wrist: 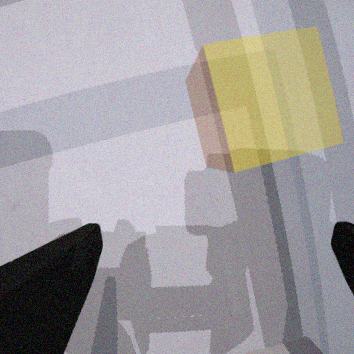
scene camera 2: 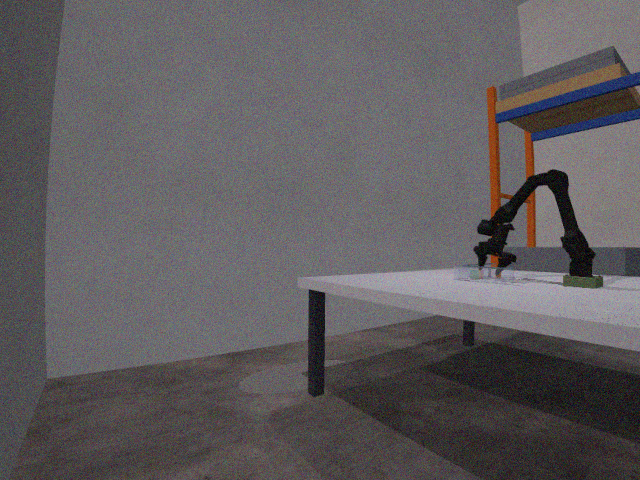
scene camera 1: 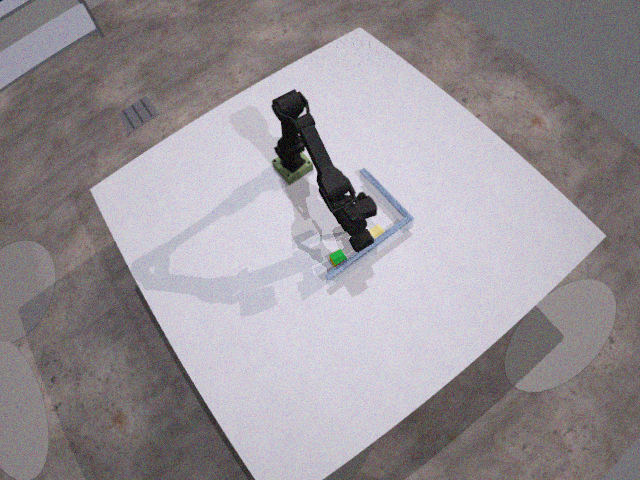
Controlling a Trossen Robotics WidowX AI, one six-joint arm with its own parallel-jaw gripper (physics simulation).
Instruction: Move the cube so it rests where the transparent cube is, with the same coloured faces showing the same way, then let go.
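Places are measured from the arm's base along level axes (x left, y up, z ahead), in centimetres.
Pixels of known places: gripper, between the fingertips: (wrist: 217, 234); arm's base, origin of its link: (scene camera 2: 581, 275) (scene camera 1: 292, 162).
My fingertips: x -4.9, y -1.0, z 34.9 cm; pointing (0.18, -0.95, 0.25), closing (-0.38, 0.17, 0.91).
For each thing: its top centre in the pictures, then the offset to it from my fingertips. "spot": a spot on its surface instead. Level surfaces: height alone.
- solid cube, centre of its top: (scene camera 1: 338, 256) dx -10.0, dy +1.4, dz +0.3 cm
- transparent cube, centre of its top: (wrist: 278, 94) (scene camera 1: 377, 232) dx +3.8, dy +1.4, dz +3.4 cm
- blue L-shaped rail, a spot on its surface: (scene camera 1: 387, 194) spot: dx +14.9, dy +3.4, dz -2.3 cm
- white table, height of its surface: dy -2.6 cm
- unclear thing, a spot on its surface: (wrist: 270, 348) spot: dx -8.0, dy -2.4, dz +0.5 cm
The solid cube (scene camera 1: 337, 257) sits on the table in scene camera 1, near one end of the blue rail, with a green top and a sliver of orange side. The transparent cube (scene camera 1: 376, 231) (wrist: 275, 100) lies further along the rail; in the wrist view it shows a yellow top and a pale reddish side. A pale green patch shows beside the fingers in scene camera 2, but I cannot tell which cube it is. My gripper (scene camera 2: 489, 274) (wrist: 217, 234) is open and empty, pointing down close over the table. In scene camera 1 its fingers are hidden under the black hand, between the two cubes.
A blue L-shaped rail (scene camera 1: 387, 194) stands around the cubes' far sides on the white table (scene camera 1: 413, 320) (scene camera 2: 392, 289). A pale brownish edge of an unclear thing (wrist: 270, 348) shows at the wrist view's bottom. The arm's green base (scene camera 1: 292, 170) (scene camera 2: 582, 281) stands behind. An orange-and-blue rack (scene camera 2: 493, 155) stands beyond.
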